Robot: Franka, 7 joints.
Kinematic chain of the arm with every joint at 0, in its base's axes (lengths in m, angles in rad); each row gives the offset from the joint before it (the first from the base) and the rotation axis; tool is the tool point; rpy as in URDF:
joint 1: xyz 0 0 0.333 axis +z
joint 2: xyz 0 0 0 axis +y
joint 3: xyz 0 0 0.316 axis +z
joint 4: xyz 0.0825 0 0 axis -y
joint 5: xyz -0.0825 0 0.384 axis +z
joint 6: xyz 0 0 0 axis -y
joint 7: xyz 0.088 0 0 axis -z
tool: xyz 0 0 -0.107 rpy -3.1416 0 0
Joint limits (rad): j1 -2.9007..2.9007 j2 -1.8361..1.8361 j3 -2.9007..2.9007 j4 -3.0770..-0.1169 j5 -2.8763..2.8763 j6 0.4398..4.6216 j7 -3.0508..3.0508
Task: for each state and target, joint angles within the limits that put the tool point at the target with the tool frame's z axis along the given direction. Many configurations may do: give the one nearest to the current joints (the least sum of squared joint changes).
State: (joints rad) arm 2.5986 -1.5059 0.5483 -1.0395 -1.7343 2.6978 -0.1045
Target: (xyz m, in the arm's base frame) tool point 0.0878 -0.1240 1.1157 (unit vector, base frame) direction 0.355 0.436 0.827
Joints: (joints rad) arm 2.4345 -0.9182 0.0735 -1.1792 -1.9128 2.4381 -0.1045
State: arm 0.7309 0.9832 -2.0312 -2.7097 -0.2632 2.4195 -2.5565
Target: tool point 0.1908 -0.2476 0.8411 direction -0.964 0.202 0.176
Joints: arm 0.2993 1.3872 -2.5005 -1.8318 -0.6317 1.7621 -2.5565
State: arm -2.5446 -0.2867 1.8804 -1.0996 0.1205 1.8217 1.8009
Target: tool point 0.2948 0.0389 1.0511 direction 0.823 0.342 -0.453
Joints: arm -2.3290 0.2527 2.7182 -0.8171 -0.0534 1.6891 1.8009
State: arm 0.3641 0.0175 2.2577 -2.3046 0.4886 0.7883 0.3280
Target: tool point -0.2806 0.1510 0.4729 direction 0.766 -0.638 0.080
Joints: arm 0.3498 0.1764 2.2230 -2.1736 0.3297 0.4551 0.3280
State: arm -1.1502 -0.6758 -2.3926 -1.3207 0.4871 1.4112 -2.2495
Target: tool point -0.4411 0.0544 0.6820 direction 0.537 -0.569 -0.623
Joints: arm -1.1016 0.0063 -2.3518 -1.4108 0.6487 0.6793 -2.2495
